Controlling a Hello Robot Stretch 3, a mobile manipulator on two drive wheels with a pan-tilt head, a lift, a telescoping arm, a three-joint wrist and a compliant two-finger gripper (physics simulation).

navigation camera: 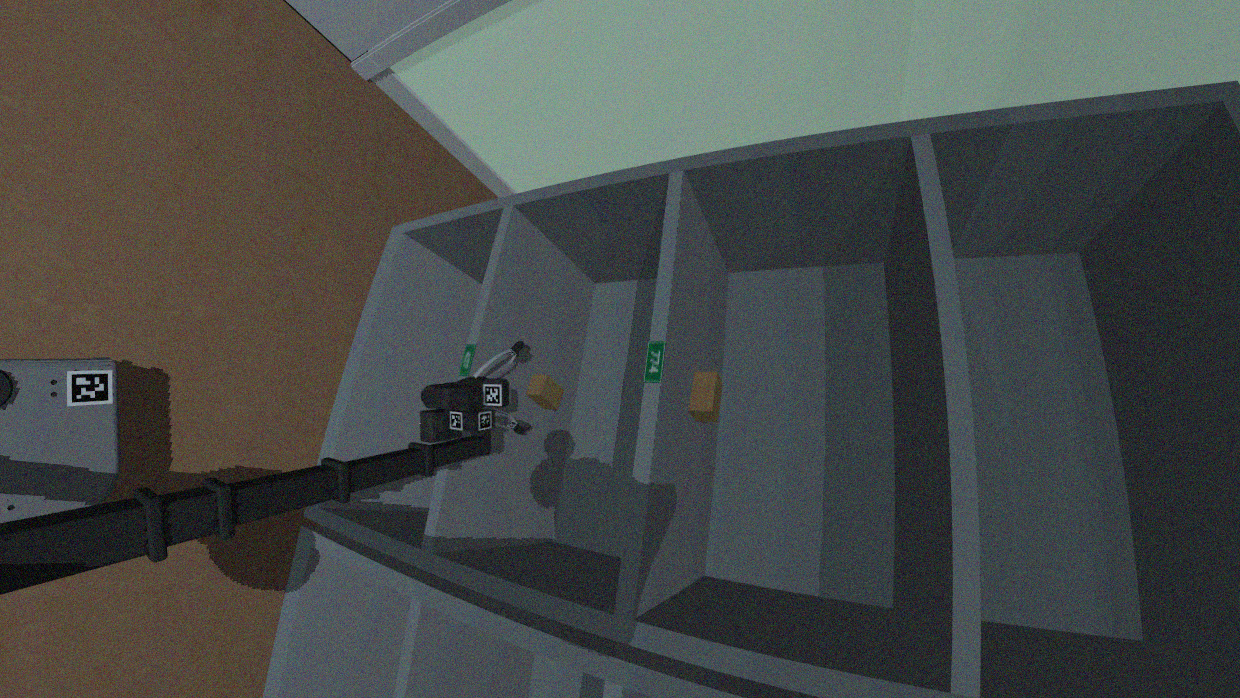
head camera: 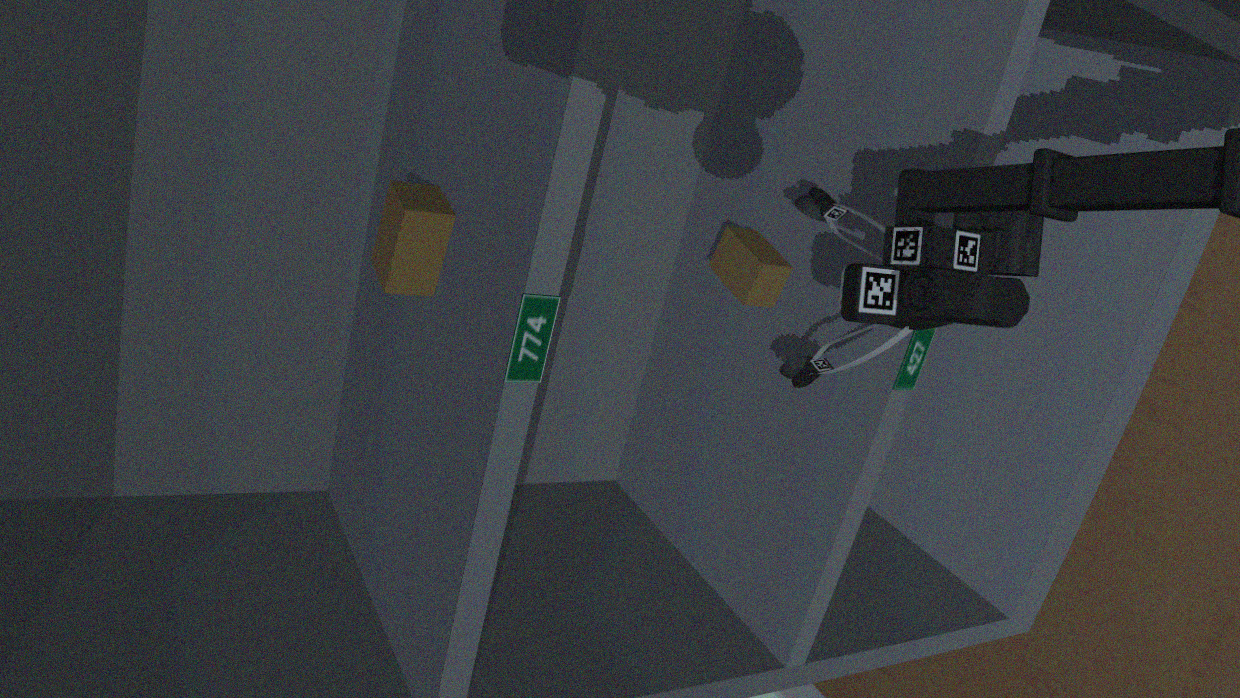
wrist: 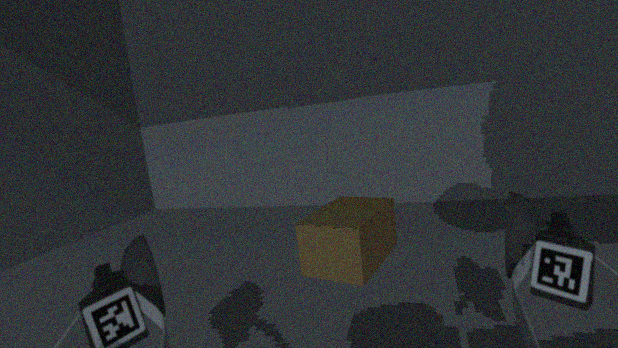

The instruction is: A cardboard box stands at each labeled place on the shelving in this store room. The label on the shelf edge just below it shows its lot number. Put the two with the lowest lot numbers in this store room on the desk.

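Places are measured from the robot's base along level axes (x down, y left, z ahead), in metres.
Pixels of known places: gripper, fingertip midpoint: (navigation camera: 526, 387) (head camera: 794, 287) (wrist: 328, 244).
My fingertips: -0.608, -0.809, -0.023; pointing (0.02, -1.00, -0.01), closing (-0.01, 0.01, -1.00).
Ahead of a thing's pixels: the offset from my fingertips to its top centre, as dx, dy, dz. "spot": to the spot under its first point. Level surfaces: height alone.
A cardboard box {+0.024, -0.141, -0.025} (head camera: 750, 264) (navigation camera: 544, 391) (wrist: 330, 252) stands on the shelf whose edge carries the green label 427 {spot: +0.088, +0.103, +0.067} (head camera: 913, 359) (navigation camera: 467, 358). A second cardboard box {-0.433, -0.093, -0.013} (head camera: 416, 242) (navigation camera: 705, 397) stands on the neighbouring shelf above the label 774 {spot: -0.367, +0.104, +0.065} (head camera: 532, 338) (navigation camera: 655, 361). My gripper (head camera: 806, 288) (navigation camera: 519, 387) (wrist: 328, 244) is open, its fingers spread wide inside the 427 compartment. The box at 427 is just ahead of the fingertips, between their lines and nearer the left finger's side than the right in depth of view cannot be told; nothing is held. The desk does not show.
The grey shelving (head camera: 518, 416) (navigation camera: 941, 346) has side walls and shelf edges around the arm (head camera: 1136, 179) (navigation camera: 286, 489). An upright divider (navigation camera: 485, 580) runs beside the arm. The robot's base (navigation camera: 52, 433) stands on the brown floor {dx +0.608} (head camera: 1154, 485) (navigation camera: 216, 216). A pale green wall (navigation camera: 694, 86) is beyond the shelving.
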